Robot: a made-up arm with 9 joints. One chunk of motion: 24 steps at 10 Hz.
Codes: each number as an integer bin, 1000 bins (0 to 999) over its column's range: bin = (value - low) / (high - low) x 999, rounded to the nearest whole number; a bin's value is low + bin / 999 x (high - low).
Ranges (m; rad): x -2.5..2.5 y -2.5..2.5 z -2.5..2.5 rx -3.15..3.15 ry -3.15..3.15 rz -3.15..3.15
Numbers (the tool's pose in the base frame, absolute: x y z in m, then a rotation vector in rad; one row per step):
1: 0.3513 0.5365 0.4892 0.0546 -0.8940 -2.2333
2: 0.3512 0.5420 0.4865 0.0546 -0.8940 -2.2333
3: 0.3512 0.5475 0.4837 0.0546 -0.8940 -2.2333
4: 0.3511 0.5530 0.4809 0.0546 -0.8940 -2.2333
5: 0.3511 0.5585 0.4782 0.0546 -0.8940 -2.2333
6: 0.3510 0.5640 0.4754 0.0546 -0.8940 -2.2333
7: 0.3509 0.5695 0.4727 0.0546 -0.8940 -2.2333
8: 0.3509 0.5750 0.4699 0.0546 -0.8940 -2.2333
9: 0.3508 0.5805 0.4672 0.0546 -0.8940 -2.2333
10: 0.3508 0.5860 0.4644 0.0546 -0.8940 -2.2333
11: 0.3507 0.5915 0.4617 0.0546 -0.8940 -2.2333
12: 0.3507 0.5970 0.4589 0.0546 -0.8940 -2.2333
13: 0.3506 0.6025 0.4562 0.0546 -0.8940 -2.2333
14: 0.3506 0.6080 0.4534 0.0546 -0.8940 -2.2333
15: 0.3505 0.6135 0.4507 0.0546 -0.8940 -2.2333
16: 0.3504 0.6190 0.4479 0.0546 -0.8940 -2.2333
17: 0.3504 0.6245 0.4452 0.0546 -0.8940 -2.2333
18: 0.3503 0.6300 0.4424 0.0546 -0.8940 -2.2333
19: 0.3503 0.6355 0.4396 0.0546 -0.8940 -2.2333
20: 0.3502 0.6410 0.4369 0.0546 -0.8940 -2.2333
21: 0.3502 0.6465 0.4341 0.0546 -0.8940 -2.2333
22: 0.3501 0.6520 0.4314 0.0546 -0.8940 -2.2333
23: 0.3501 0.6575 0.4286 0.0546 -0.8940 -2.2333
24: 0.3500 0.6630 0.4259 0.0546 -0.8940 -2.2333
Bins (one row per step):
1: 570 607 597 508 358 145
2: 570 608 597 508 358 145
3: 570 609 596 508 358 145
4: 570 610 596 508 358 145
5: 570 611 595 508 358 145
6: 570 612 594 508 358 145
7: 570 613 594 508 358 145
8: 570 614 593 508 358 145
9: 570 615 593 508 358 145
10: 570 617 592 508 358 145
11: 570 618 592 508 358 145
12: 570 619 591 508 358 145
13: 570 620 591 508 358 145
14: 570 621 590 508 358 145
15: 570 622 590 508 358 145
16: 570 623 589 508 358 145
17: 570 624 588 508 358 145
18: 569 625 588 508 358 145
19: 569 626 587 508 358 145
20: 569 628 587 508 358 145
21: 569 629 586 508 358 145
22: 569 630 586 508 358 145
23: 569 631 585 508 358 145
24: 569 632 585 508 358 145

